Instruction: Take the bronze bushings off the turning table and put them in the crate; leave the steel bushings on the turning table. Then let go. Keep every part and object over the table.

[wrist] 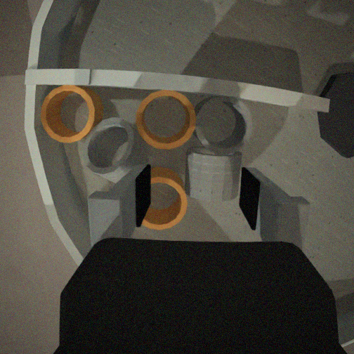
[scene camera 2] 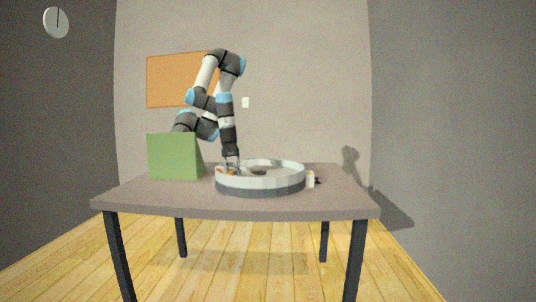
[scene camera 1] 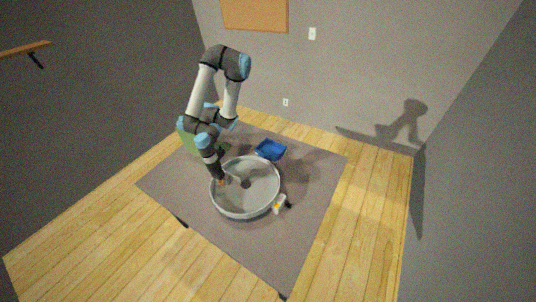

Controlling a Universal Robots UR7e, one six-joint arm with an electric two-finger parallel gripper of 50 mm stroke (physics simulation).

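Places are measured from the arm's base along level axes (x left, y back, z up), in metres.
Where they show: gripper, fingertip midpoint: (scene camera 2: 233,169) (scene camera 1: 224,180); arm's base, link origin: (scene camera 2: 178,143).
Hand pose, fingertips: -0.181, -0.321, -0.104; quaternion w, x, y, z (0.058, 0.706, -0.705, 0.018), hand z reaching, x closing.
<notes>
Things, the pixels of their centre, and the offset from my fingertips, as dx, dy, dz.
- blue crate, body centre: (scene camera 1: 270,150) +0.391, -0.109, -0.059
- dark hub, body centre: (scene camera 2: 259,172) (scene camera 1: 245,184) +0.045, -0.118, -0.027
- small white box, body centre: (scene camera 2: 309,178) (scene camera 1: 279,203) +0.029, -0.351, -0.055
My gripper (scene camera 1: 223,180) (scene camera 2: 232,170) (wrist: 195,185) is open and empty, pointing down over the left part of the grey turning table (scene camera 1: 247,215) (scene camera 2: 260,185) (wrist: 39,170). In the wrist view a bronze bushing (wrist: 183,202) lies partly between the fingers, its left edge behind the left finger. A steel bushing (wrist: 215,175) lies on its side beside it. Beyond stand a bronze bushing (wrist: 167,142) and a steel bushing (wrist: 222,147). A tilted steel bushing (wrist: 129,132) and another bronze bushing (wrist: 55,120) are at the left. The blue crate (scene camera 1: 265,155) is behind the turning table.
A pale guide bar (wrist: 150,80) crosses the turning table just beyond the bushings. A dark hub (scene camera 1: 245,184) (scene camera 2: 258,172) (wrist: 342,115) is at its centre. A green block (scene camera 1: 189,142) (scene camera 2: 172,156) stands at the left. A small white box (scene camera 1: 279,204) (scene camera 2: 310,179) stands at the right rim.
</notes>
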